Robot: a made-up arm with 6 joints.
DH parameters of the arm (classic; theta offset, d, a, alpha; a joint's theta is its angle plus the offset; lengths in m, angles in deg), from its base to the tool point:
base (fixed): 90 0.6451 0.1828 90
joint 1: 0 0.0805 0.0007 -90
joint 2: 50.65 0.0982 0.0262 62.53
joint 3: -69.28 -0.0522 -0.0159 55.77
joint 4: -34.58 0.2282 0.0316 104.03
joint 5: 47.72 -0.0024 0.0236 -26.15
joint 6: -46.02 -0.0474 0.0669 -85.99
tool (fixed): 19.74 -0.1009 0 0
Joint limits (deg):
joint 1: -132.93..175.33
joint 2: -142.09..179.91
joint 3: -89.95..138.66
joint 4: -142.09..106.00
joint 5: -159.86..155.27
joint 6: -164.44..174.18
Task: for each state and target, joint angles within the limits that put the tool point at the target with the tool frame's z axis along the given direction. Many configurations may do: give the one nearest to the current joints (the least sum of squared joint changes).
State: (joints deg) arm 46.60 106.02 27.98 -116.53 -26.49 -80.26
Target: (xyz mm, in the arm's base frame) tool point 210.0 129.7 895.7 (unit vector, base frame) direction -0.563 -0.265 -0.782
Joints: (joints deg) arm 90.43 70.16 -8.01 -68.00 -78.66 -124.98
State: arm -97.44 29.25 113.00 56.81 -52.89 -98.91
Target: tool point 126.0 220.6 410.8 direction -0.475 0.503 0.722
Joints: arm -84.49 -9.74 133.64 52.90 -36.77 -102.56
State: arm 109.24 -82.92 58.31 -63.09 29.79 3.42
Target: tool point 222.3 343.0 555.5 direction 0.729 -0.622 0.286
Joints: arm 84.48 -42.56 50.63 -51.26 81.21 -9.27
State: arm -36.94 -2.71 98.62 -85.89 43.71 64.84
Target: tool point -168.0 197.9 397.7 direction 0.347 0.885 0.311
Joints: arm -69.83 19.41 128.32 -60.99 38.66 69.35
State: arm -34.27 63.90 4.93 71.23 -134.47 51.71
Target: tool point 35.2 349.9 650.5 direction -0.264 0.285 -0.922
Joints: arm -71.37 93.70 2.90 90.13 -105.70 91.72
